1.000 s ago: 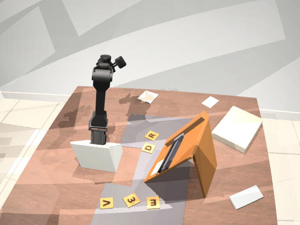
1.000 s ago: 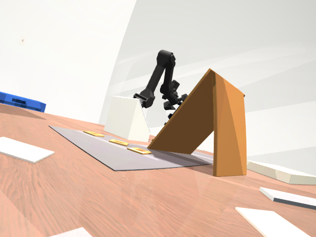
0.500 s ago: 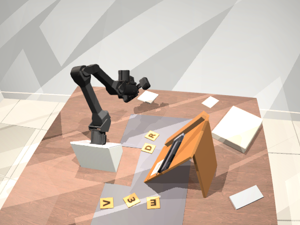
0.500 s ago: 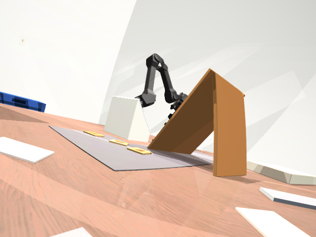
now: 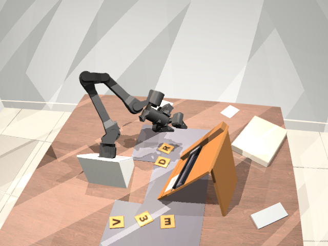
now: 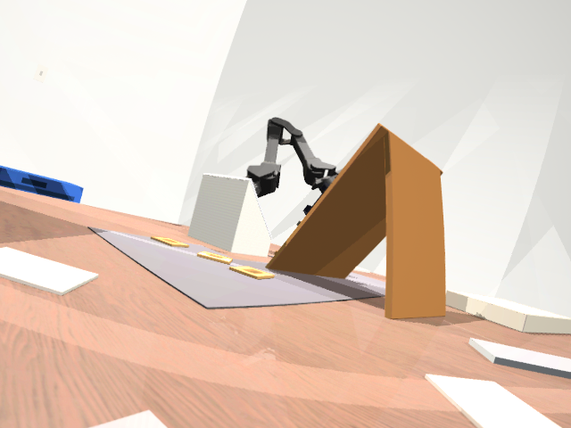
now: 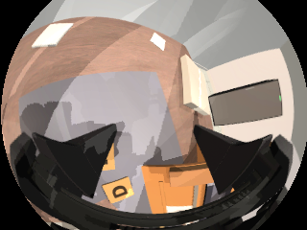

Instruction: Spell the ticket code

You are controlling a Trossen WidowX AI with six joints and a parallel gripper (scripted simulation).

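Right now the letter tile is 70 mm behind my gripper tip, 20 mm to the right of it and 110 mm below it. Also, from my gripper tip: white ticket (20 mm behind, 280 mm to the right, 40 mm below); thick white slab (420 mm ahead, 20 mm to the left, 90 mm below); grey mat (100 mm behind, 240 mm to the right, 110 mm below).
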